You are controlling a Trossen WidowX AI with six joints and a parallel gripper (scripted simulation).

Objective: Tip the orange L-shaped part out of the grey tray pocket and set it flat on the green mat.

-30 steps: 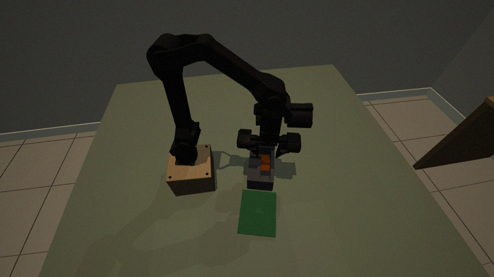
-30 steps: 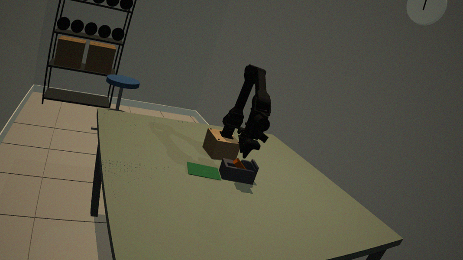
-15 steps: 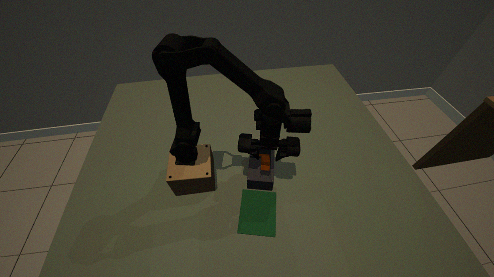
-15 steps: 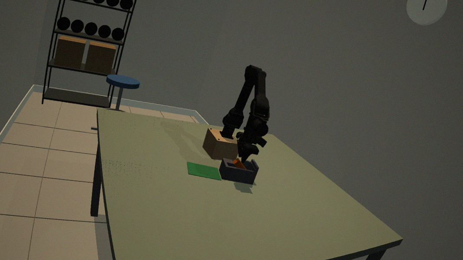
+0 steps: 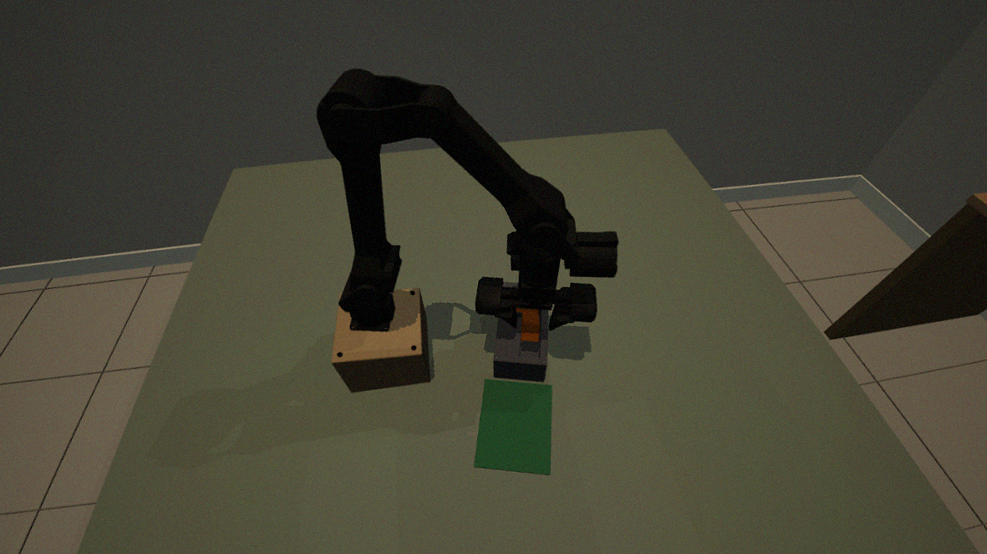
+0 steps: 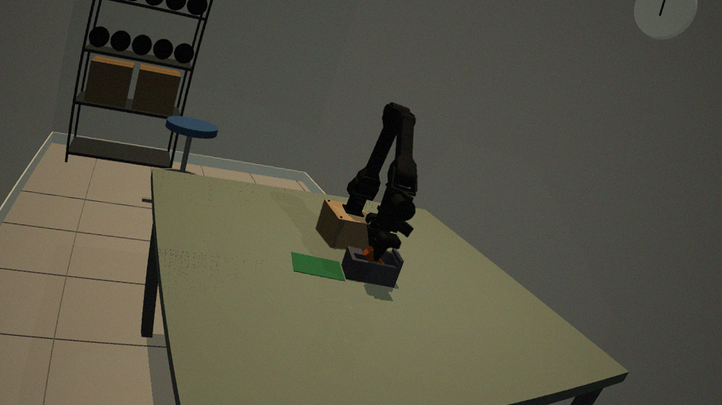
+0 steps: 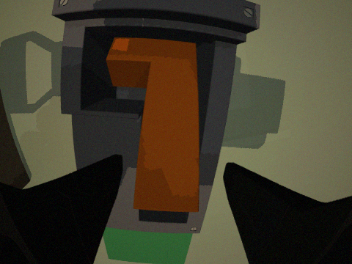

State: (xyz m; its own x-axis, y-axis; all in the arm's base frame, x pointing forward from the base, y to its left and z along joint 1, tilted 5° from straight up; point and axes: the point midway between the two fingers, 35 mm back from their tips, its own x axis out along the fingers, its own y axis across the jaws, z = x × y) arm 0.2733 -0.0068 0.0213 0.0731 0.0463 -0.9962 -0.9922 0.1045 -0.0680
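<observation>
The orange L-shaped part is 20 mm behind my gripper tip, 30 mm to the left of it and 30 mm below it. From my gripper tip the other things lie so: green mat 30 mm behind, 140 mm to the right, 90 mm below.
</observation>
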